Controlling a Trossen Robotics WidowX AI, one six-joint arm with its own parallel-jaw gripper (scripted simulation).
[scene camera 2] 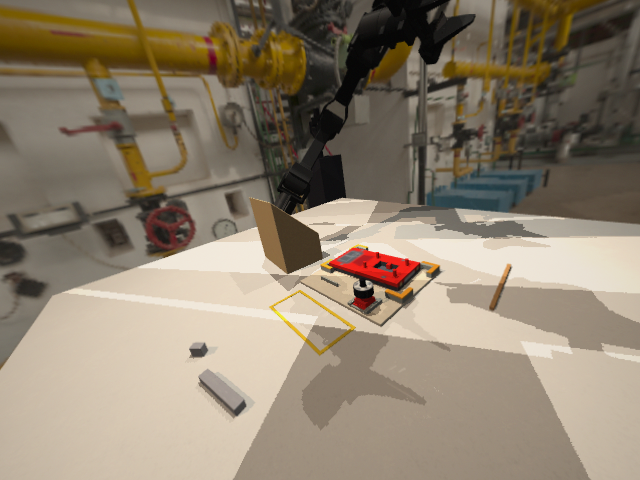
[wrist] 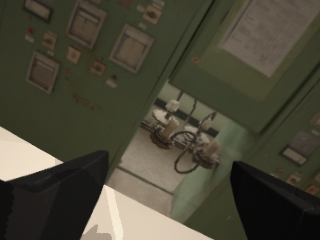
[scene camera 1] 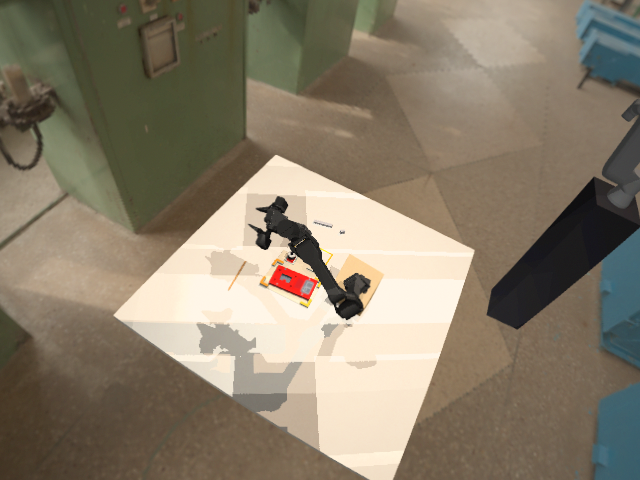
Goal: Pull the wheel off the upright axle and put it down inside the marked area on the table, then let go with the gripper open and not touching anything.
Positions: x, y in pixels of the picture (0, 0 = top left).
Scene:
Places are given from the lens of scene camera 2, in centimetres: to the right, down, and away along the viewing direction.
red plate (scene camera 2: 391, 272): 17, 8, 57

